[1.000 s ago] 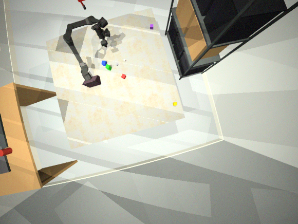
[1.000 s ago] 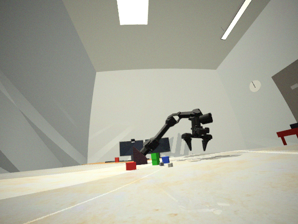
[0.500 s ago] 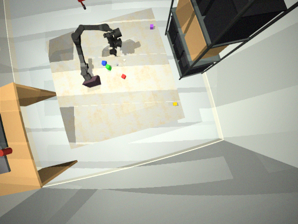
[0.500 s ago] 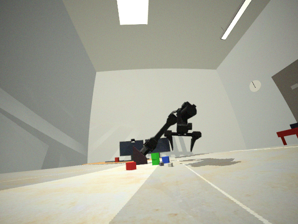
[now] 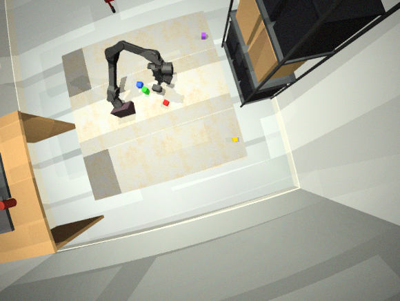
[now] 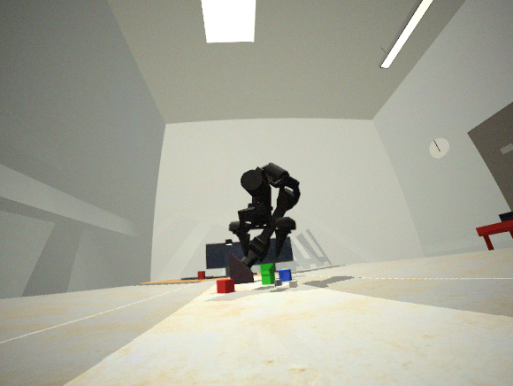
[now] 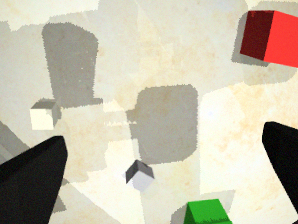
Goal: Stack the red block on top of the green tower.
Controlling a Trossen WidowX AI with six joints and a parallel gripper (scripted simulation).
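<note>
Now: gripper tip 10 mm past the red block, 100 mm to the left of it and 70 mm above it. From my gripper tip the other things lie so: purple block 370 mm ahead, 400 mm to the left, 70 mm below; yellow block 460 mm ahead, 480 mm to the right, 70 mm below; blue block 200 mm behind, 80 mm to the left, 70 mm below.
</note>
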